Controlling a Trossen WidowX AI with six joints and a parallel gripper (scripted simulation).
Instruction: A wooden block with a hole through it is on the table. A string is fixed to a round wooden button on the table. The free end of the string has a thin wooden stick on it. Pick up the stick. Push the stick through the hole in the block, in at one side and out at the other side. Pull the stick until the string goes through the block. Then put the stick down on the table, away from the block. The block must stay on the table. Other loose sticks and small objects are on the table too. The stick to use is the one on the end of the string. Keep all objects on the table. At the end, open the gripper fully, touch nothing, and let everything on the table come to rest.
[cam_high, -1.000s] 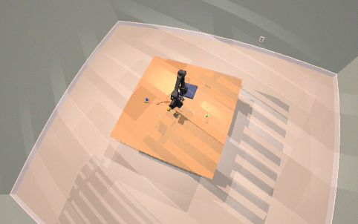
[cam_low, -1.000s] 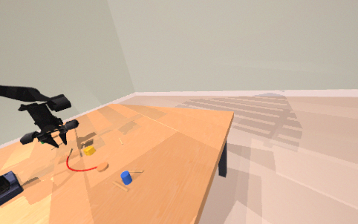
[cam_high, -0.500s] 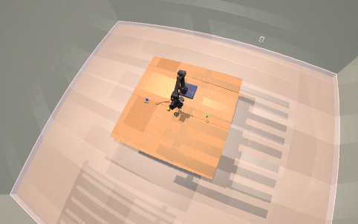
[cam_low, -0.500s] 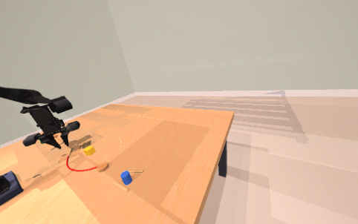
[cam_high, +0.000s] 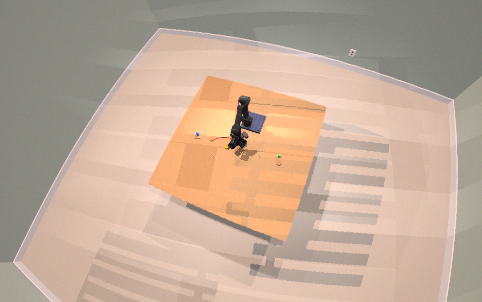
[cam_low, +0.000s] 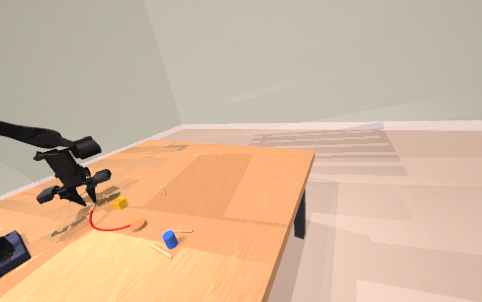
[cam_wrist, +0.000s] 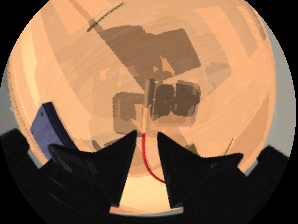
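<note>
My gripper tip is 60 mm short of the yellow wooden block, 100 mm to the left of it and 10 mm above it. From my gripper tip the other things lie so: blue cylinder: 60 mm ahead, 410 mm to the right, 10 mm below; green piece: 50 mm behind, 350 mm to the left, 10 mm below; round wooden button: 40 mm ahead, 260 mm to the right, 20 mm below.
</note>
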